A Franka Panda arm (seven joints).
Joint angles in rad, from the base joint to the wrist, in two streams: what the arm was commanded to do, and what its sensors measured. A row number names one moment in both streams.
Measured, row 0:
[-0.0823 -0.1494 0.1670 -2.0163 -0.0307 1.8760 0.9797]
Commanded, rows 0 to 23:
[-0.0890 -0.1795 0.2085 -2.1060 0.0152 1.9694 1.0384]
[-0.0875 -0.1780 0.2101 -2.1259 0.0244 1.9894 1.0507]
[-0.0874 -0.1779 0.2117 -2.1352 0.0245 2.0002 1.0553]
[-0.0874 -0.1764 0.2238 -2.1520 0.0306 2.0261 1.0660]
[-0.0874 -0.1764 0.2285 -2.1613 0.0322 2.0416 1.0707]
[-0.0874 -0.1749 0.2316 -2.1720 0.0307 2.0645 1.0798]
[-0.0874 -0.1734 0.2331 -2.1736 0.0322 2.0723 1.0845]
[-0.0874 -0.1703 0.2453 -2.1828 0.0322 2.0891 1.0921]
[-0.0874 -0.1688 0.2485 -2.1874 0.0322 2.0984 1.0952]
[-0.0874 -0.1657 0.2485 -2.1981 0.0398 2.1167 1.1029]
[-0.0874 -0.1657 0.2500 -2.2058 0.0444 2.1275 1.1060]
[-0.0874 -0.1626 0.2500 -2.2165 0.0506 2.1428 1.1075]
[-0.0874 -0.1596 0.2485 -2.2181 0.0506 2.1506 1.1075]
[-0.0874 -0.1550 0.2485 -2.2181 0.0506 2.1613 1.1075]
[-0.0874 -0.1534 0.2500 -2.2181 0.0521 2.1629 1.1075]
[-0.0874 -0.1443 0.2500 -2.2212 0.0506 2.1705 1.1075]
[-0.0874 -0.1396 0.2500 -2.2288 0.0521 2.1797 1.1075]
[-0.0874 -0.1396 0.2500 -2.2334 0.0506 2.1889 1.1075]
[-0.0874 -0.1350 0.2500 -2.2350 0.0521 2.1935 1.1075]
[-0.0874 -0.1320 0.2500 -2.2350 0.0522 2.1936 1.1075]
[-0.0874 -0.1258 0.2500 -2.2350 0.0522 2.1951 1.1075]
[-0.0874 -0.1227 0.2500 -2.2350 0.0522 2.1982 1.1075]
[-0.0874 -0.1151 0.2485 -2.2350 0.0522 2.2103 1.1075]
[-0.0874 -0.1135 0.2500 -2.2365 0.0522 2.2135 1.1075]
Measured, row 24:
[-0.0816 -0.1216 0.2413 -2.2239 0.0378 2.1734 1.0953]
